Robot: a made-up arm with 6 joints.
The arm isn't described. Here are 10 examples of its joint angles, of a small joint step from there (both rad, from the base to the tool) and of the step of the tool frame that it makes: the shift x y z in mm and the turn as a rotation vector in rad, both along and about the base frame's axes.
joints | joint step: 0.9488 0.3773 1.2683 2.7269 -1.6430 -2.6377 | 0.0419 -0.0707 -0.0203 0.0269 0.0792 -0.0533
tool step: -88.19 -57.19 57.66 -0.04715 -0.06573 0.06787
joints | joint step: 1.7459 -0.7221 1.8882 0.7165 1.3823 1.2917 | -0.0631 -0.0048 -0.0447 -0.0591 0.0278 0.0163
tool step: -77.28 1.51 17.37 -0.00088 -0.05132 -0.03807
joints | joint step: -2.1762 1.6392 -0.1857 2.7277 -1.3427 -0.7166 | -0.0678 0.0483 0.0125 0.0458 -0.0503 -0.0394
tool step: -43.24 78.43 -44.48 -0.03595 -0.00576 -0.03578
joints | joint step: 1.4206 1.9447 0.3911 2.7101 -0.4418 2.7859 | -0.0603 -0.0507 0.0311 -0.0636 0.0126 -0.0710
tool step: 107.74 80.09 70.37 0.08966 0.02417 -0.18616
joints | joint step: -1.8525 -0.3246 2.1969 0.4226 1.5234 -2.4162 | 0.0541 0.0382 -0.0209 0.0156 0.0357 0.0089
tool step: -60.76 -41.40 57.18 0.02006 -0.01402 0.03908
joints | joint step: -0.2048 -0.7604 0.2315 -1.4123 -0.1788 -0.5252 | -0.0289 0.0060 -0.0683 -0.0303 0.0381 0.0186
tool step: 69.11 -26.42 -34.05 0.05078 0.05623 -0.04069
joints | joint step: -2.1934 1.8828 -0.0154 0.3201 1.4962 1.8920 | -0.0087 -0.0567 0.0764 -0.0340 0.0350 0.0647
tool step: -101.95 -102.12 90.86 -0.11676 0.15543 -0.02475
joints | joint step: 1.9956 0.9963 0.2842 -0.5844 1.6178 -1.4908 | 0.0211 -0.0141 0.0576 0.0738 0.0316 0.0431
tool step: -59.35 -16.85 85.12 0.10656 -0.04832 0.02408
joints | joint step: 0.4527 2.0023 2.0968 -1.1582 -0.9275 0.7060 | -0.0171 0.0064 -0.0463 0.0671 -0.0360 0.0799
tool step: 11.56 -35.66 -74.57 -0.11042 -0.04182 0.03546
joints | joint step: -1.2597 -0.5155 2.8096 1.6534 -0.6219 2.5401 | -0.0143 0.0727 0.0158 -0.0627 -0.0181 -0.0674
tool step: 28.09 -49.11 101.78 -0.01993 0.11761 -0.01652
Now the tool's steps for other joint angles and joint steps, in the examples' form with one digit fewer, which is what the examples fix.
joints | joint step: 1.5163 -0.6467 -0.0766 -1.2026 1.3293 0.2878 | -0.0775 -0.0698 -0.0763 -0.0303 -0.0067 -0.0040
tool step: 5.9 -75.4 -56.9 -0.0031 0.0227 -0.0543
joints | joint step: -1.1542 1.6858 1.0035 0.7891 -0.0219 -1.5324 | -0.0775 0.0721 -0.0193 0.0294 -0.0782 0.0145
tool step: -199.7 12.2 -170.5 0.1102 0.1189 -0.0897
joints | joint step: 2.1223 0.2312 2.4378 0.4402 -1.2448 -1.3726 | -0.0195 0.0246 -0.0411 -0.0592 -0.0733 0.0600
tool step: -60.1 80.4 8.7 -0.1112 -0.1174 0.0019
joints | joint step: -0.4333 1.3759 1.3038 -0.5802 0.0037 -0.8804 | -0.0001 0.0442 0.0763 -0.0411 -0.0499 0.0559
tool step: 7.9 4.7 -25.5 -0.0084 0.0131 0.0299
